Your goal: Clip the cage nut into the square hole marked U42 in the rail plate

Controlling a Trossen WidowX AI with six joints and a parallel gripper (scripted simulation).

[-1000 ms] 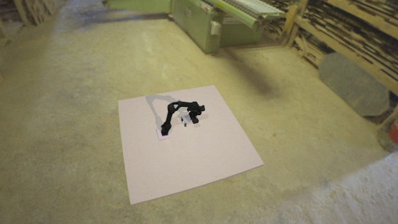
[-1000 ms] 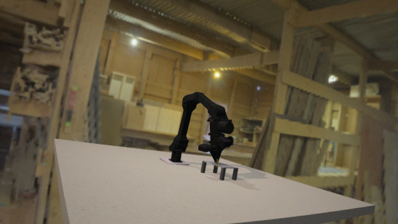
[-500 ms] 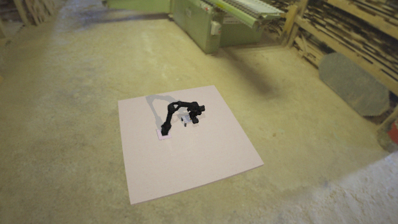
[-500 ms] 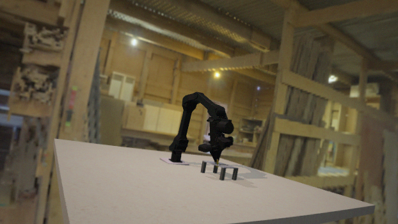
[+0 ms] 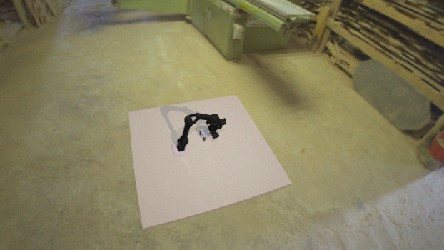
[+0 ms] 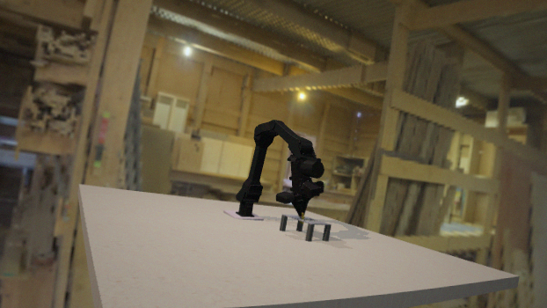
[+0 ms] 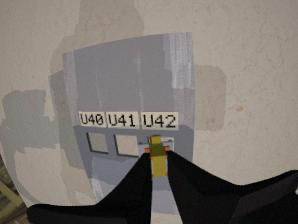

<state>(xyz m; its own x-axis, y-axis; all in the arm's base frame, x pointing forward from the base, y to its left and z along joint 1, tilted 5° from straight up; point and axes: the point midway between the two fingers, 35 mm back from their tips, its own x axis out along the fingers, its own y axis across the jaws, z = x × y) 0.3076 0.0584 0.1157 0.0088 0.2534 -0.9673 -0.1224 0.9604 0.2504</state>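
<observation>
The yellow cage nut lies 10 mm below my gripper tip.
</observation>
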